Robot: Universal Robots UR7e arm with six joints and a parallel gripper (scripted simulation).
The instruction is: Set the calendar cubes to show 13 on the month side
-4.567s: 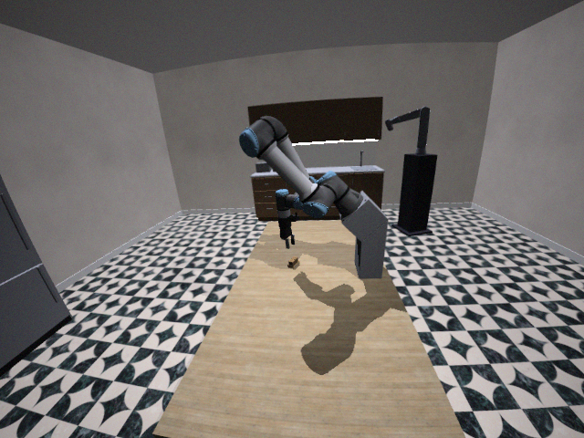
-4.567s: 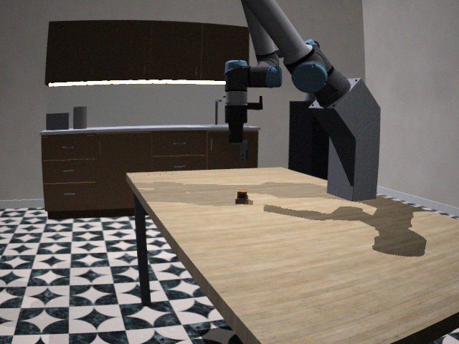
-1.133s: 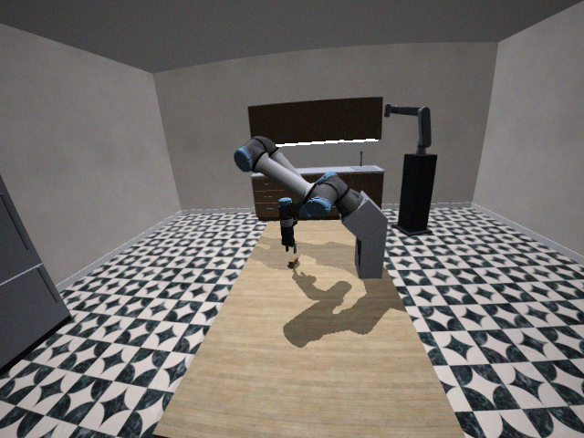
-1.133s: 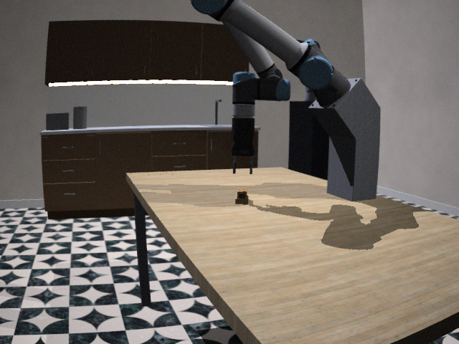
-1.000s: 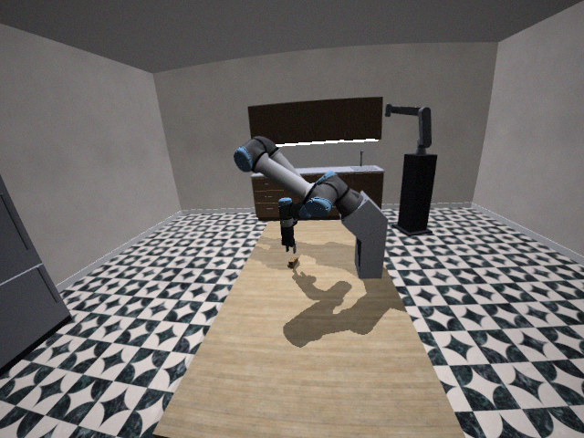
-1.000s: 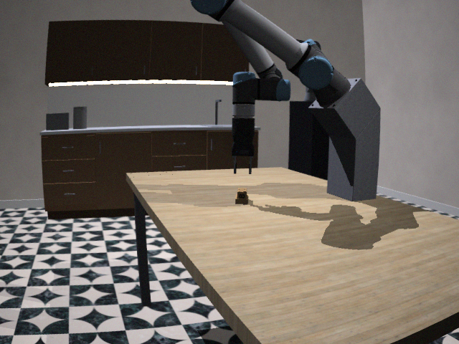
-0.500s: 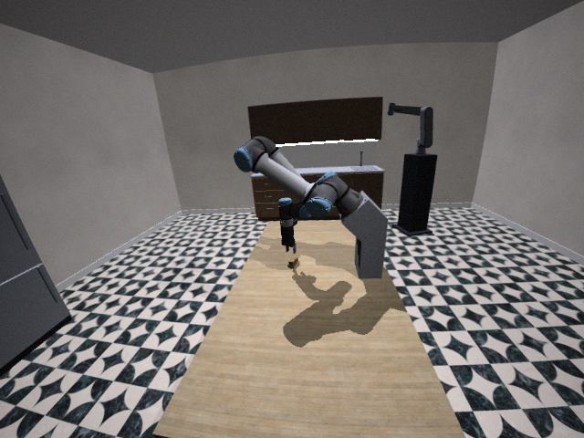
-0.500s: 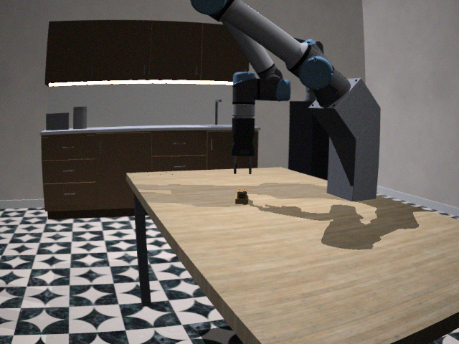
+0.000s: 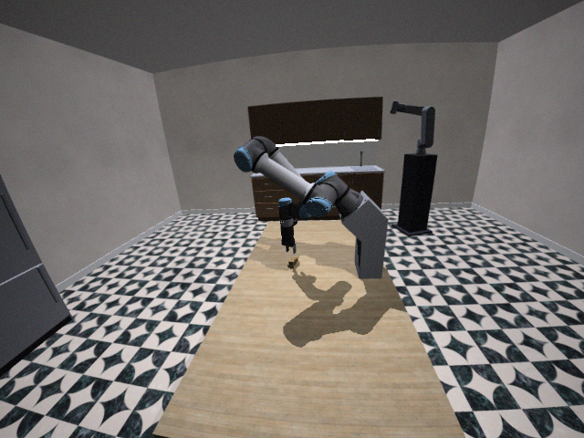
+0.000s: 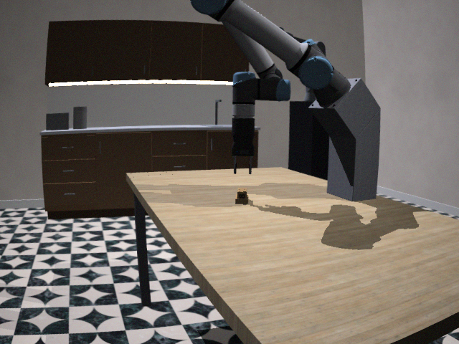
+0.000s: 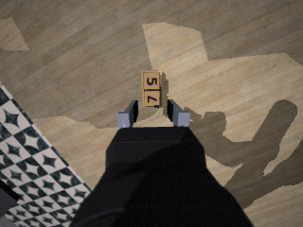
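The wooden tray lies 10 mm behind my hand, 10 mm to the right of it and 110 mm below it.
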